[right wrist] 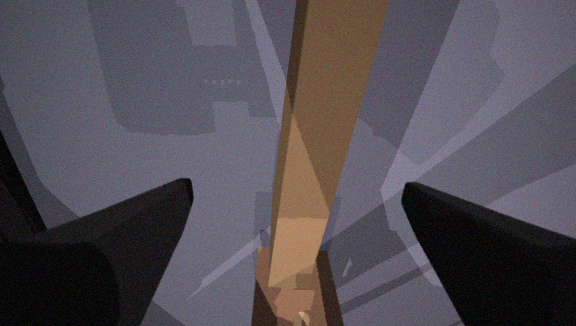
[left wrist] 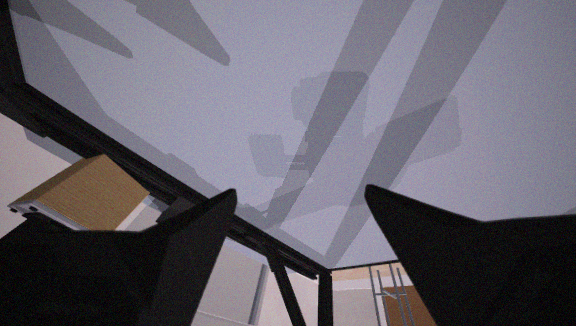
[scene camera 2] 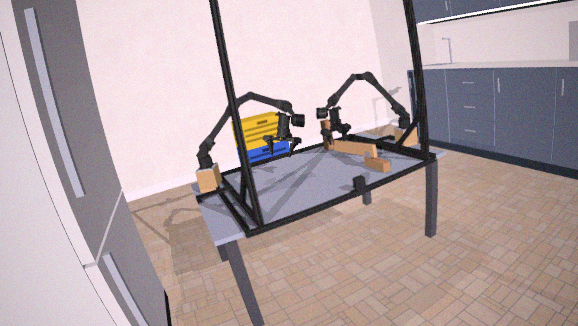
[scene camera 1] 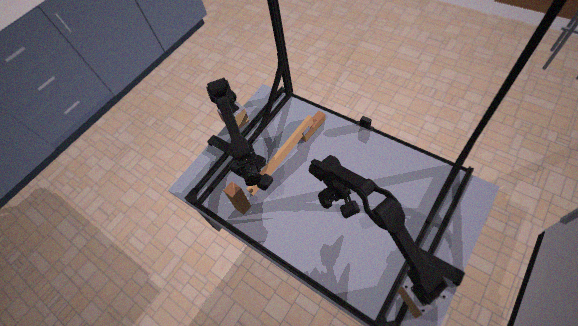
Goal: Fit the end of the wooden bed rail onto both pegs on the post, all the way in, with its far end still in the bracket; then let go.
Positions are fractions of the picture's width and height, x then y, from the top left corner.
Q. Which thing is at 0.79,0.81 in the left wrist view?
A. My left gripper.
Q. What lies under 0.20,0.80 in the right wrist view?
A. My right gripper.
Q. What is my left gripper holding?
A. Nothing.
